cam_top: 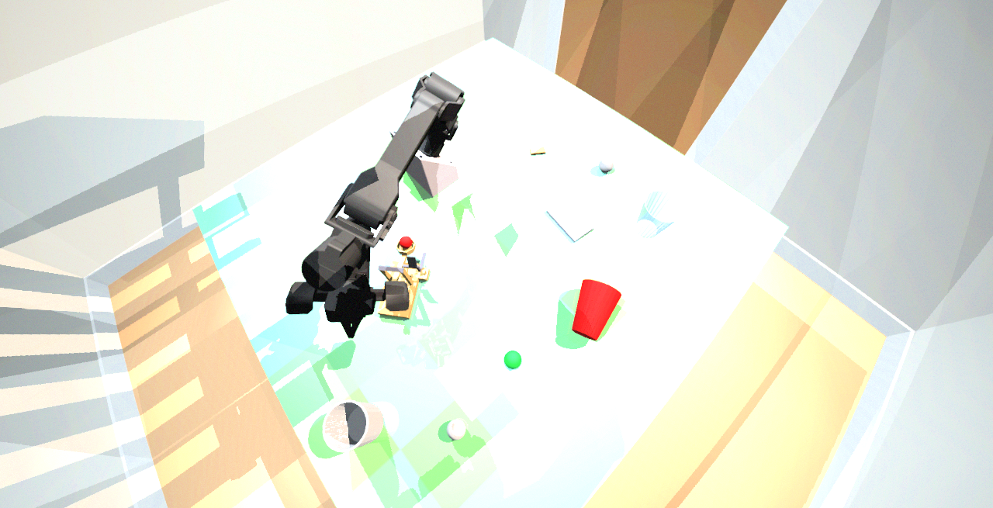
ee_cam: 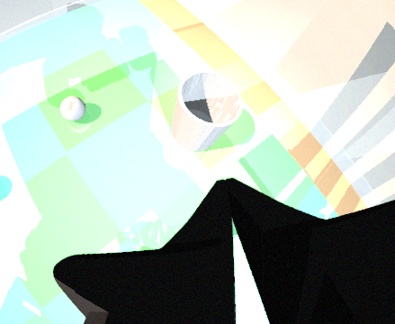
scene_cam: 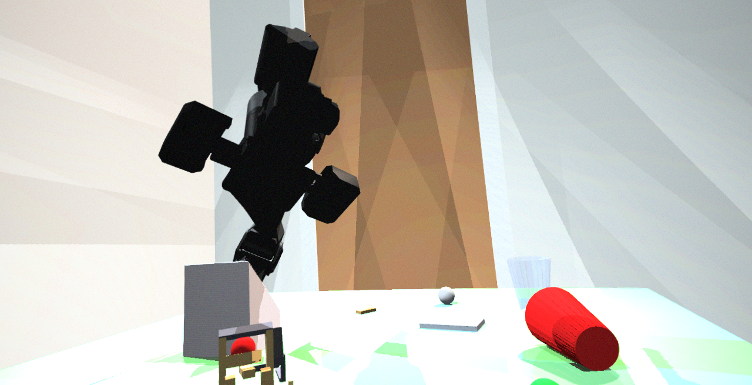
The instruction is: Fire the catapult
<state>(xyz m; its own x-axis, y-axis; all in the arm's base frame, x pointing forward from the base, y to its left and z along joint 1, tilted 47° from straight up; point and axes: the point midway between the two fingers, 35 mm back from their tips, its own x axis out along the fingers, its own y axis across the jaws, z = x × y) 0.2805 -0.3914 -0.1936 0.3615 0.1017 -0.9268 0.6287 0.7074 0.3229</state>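
Now: the red ball 21 cm to the left of my gripper tip, 16 cm behind it and 15 cm below it. Round my gripper tip: white ball: 23 cm ahead, 20 cm below; then wooden catapult: 17 cm to the left, 16 cm below, 11 cm behind; then white mug: 19 cm below, 13 cm to the right, 7 cm ahead.
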